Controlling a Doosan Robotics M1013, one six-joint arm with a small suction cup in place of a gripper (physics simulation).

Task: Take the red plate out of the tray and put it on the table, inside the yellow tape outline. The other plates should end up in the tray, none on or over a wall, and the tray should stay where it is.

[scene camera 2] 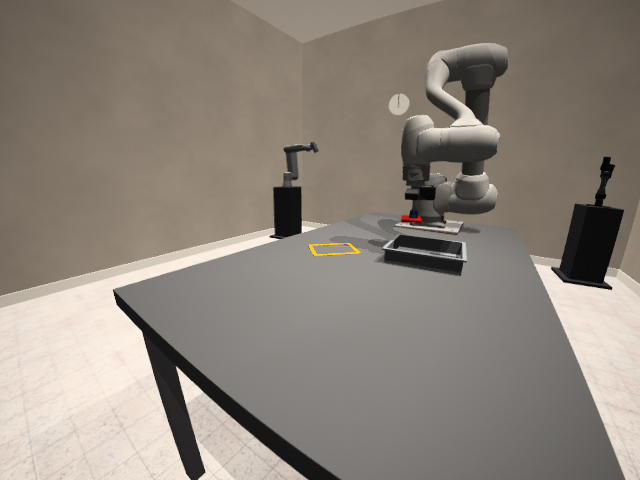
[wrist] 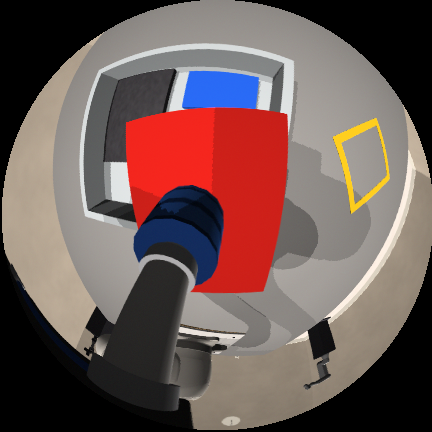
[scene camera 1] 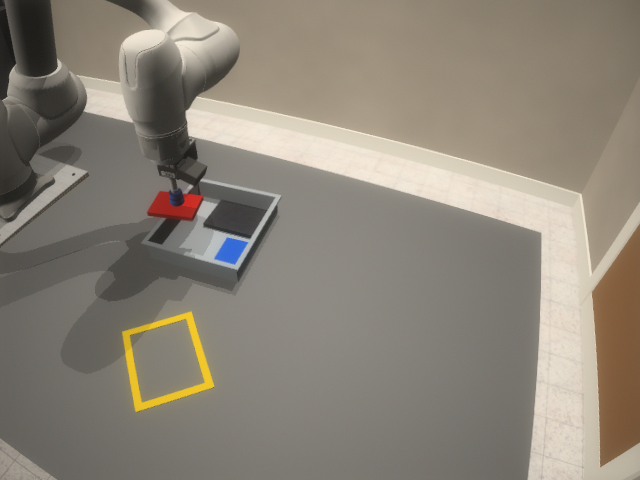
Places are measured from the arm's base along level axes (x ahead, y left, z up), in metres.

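Pixels of known places: hand at its tool point: (scene camera 2: 413,220) (wrist: 193,209) (scene camera 1: 178,205); arm's base at its link origin: (scene camera 2: 428,224) (wrist: 190,340) (scene camera 1: 11,194).
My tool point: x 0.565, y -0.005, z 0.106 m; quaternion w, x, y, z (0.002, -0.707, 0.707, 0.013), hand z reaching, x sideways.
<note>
For each thing: its top centre in the pictures, then the offset to it from my tool point. Level surfaces: height alone.
- red plate at its top centre: (wrist: 203,224) (scene camera 1: 175,203) (scene camera 2: 411,217) dy -0.007, dx -0.001, dz +0.011 m
- tray at its top centre: (wrist: 153,129) (scene camera 1: 214,217) (scene camera 2: 426,245) dy +0.059, dx +0.043, dz -0.069 m
- blue plate at its top centre: (wrist: 220,88) (scene camera 1: 231,252) dy +0.006, dx +0.105, dz -0.107 m
- black plate at its top centre: (wrist: 131,113) (scene camera 1: 237,217) dy +0.116, dx +0.071, dz -0.106 m
- table at its surface level: dz -0.119 m
The red plate (scene camera 1: 159,204) (scene camera 2: 404,219) (wrist: 250,200) hangs from my suction cup (scene camera 1: 176,197) (scene camera 2: 413,213) (wrist: 182,225), raised above the tray (scene camera 1: 188,266) (scene camera 2: 423,259) (wrist: 83,150). It looks about level. The cup sits off its middle. In the wrist view the plate covers part of the tray. The blue plate (scene camera 1: 231,250) (wrist: 221,89) and the black plate (scene camera 1: 235,218) (wrist: 141,112) lie inside the tray, side by side. In scene camera 2 the walls hide them. The yellow tape outline (scene camera 1: 203,356) (scene camera 2: 333,254) (wrist: 346,175) is on the table, apart from the tray.
The robot's base plate (scene camera 1: 64,178) (scene camera 2: 452,227) is on the table (scene camera 1: 372,330) (scene camera 2: 361,361) behind the tray. Two small arms on black pedestals (scene camera 2: 287,211) (scene camera 2: 591,245) stand off the table. Arm shadows fall across the table and part of the outline.
</note>
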